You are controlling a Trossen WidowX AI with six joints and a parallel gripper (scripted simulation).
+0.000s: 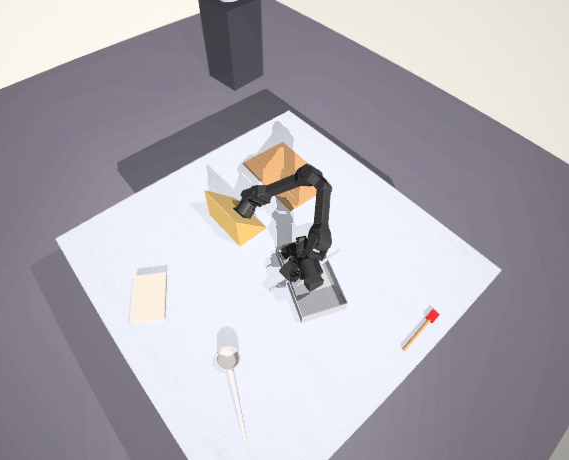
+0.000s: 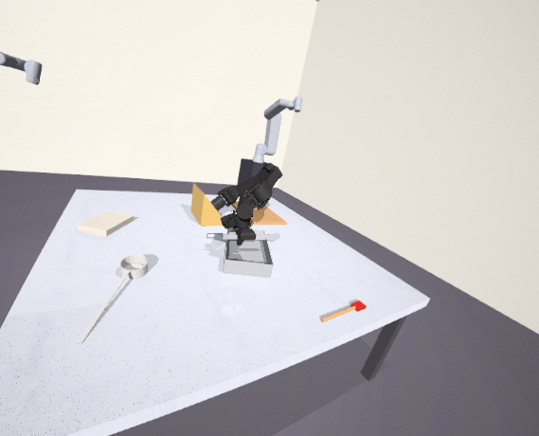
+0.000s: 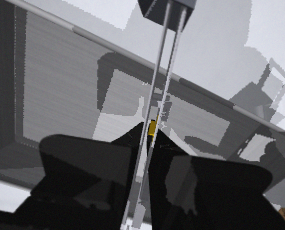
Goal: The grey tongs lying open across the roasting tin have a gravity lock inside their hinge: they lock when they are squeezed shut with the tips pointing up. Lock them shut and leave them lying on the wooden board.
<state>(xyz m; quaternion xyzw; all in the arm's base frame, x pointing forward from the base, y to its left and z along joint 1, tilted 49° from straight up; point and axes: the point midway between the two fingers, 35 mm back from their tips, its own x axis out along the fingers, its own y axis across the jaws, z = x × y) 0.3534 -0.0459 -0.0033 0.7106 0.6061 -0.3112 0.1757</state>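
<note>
Now: the grey roasting tin 3 cm to the left of my gripper tip, 2 cm ahead of it and 1 cm below it. Also, from my gripper tip: cream block 44 cm to the right, 35 cm behind, 2 cm below; then wooden board 42 cm behind, 36 cm to the left, 3 cm below.
</note>
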